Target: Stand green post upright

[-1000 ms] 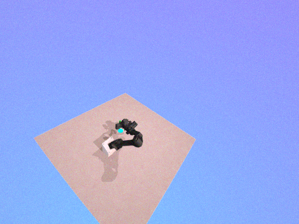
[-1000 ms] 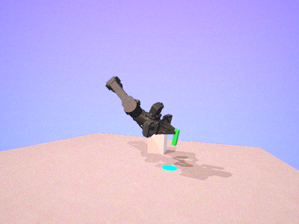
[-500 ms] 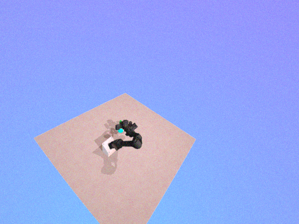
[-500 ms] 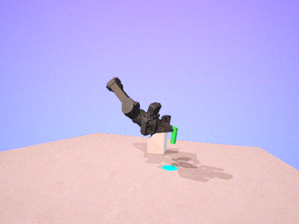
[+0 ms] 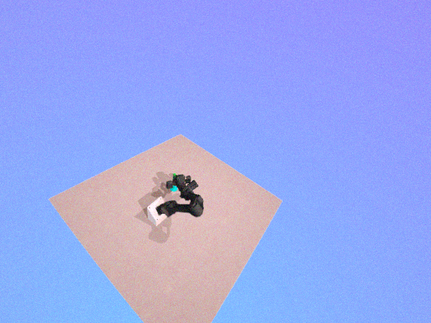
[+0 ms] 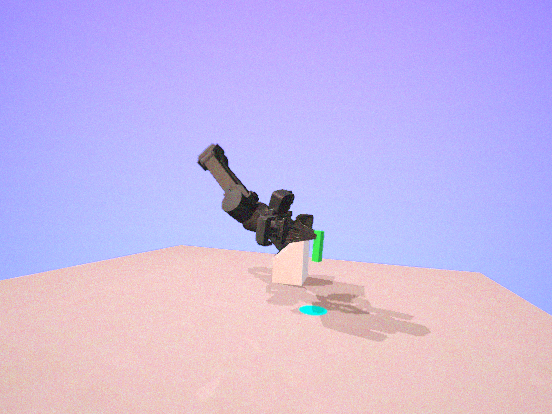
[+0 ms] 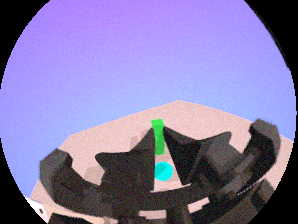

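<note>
Now: gripper tip 2 cm above the green post. Round my gripper tip: cyan circle 16 cm below.
</note>
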